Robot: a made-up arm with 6 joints.
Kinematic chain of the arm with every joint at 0, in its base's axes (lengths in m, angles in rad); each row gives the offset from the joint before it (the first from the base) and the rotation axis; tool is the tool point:
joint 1: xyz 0.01 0 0.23 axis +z
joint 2: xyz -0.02 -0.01 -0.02 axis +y
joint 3: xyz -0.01 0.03 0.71 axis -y
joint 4: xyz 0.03 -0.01 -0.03 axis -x
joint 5: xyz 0.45 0 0.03 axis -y
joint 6: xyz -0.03 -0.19 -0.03 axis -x
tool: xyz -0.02 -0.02 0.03
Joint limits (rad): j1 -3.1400..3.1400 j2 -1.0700..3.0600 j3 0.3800..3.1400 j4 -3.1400..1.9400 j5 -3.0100..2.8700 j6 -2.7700..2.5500
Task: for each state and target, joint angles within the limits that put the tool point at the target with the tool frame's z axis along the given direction. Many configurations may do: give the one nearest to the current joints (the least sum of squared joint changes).
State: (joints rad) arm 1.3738 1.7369 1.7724 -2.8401 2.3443 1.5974
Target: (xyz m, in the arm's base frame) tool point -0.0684 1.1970 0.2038 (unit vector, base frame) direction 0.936 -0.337 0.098
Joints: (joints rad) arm 1.4884 1.7118 1.9148 -3.1400 2.1311 1.2912
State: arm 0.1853 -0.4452 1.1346 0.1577 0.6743 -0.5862
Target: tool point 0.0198 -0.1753 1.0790 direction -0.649 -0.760 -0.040
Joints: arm 0.0442 -0.5229 0.3904 -0.5537 0.4991 -0.3579
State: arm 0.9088 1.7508 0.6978 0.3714 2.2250 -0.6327
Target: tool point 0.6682 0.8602 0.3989 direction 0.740 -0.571 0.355
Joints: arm 1.0857 0.9818 0.4135 0.5049 2.2422 -1.1413
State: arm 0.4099 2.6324 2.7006 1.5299 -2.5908 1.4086
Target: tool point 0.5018 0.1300 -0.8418 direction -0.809 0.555 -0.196
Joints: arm 0.2516 2.9698 1.9735 1.0847 -2.6534 1.9787
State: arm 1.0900 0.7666 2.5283 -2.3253 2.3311 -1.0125
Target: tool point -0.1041 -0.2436 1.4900 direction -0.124 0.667 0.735
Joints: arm 1.3553 -0.0465 2.2743 -1.9556 2.3717 -1.7320
